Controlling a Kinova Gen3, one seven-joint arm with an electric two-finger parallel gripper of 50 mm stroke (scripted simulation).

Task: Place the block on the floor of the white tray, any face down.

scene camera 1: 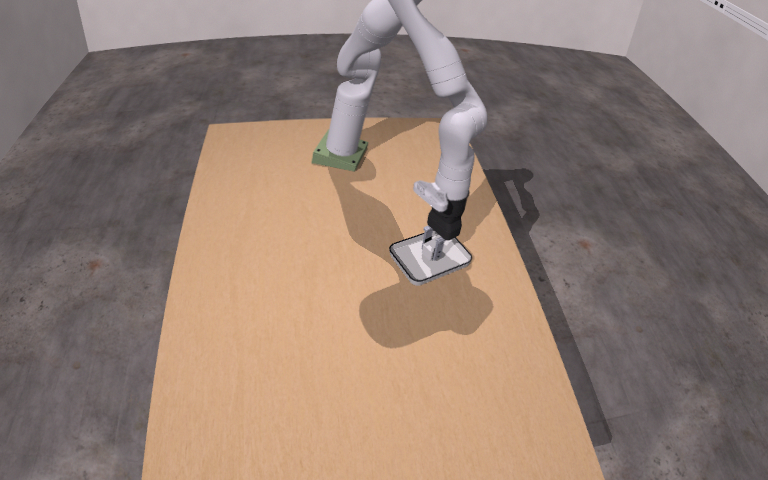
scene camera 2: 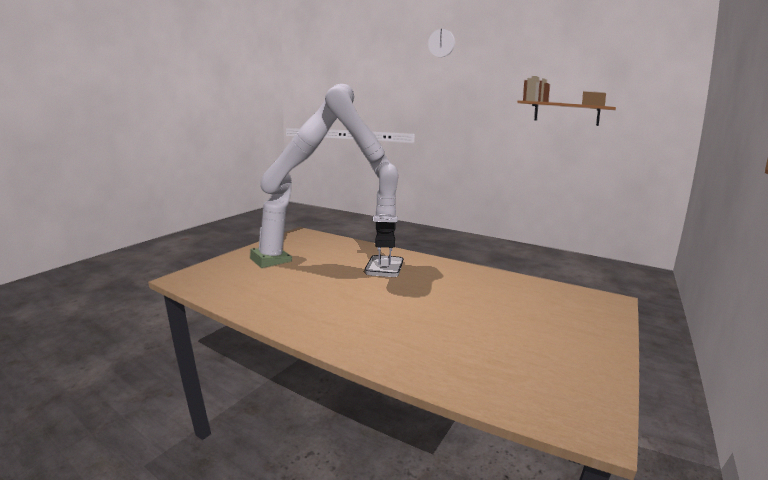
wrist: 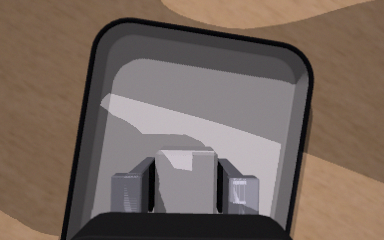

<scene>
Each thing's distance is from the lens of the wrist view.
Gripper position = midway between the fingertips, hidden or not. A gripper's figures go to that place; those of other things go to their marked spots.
my gripper (wrist: 186,176): 19 cm
block (wrist: 185,176): 16 cm
white tray (wrist: 149,84): 20 cm
The marked spots on the white tray and the block are 7 cm apart.
</scene>
